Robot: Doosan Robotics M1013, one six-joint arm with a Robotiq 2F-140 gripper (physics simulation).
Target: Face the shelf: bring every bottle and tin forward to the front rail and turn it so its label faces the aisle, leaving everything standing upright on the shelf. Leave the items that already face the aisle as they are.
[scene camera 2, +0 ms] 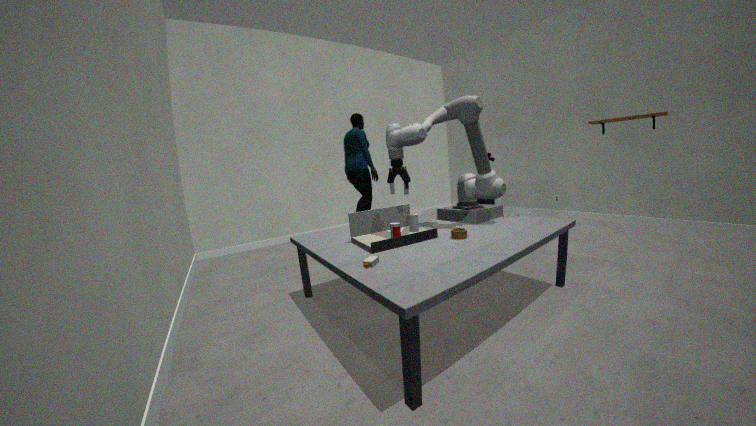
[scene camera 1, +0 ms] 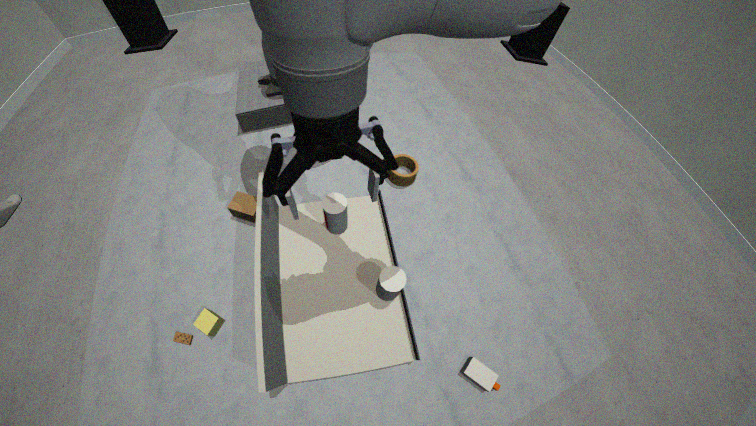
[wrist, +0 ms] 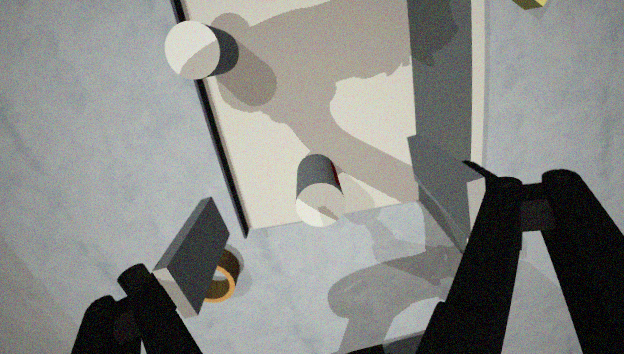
Labels:
The same spot on a shelf back wall: [scene camera 2: 376, 220] is [scene camera 1: 271, 292].

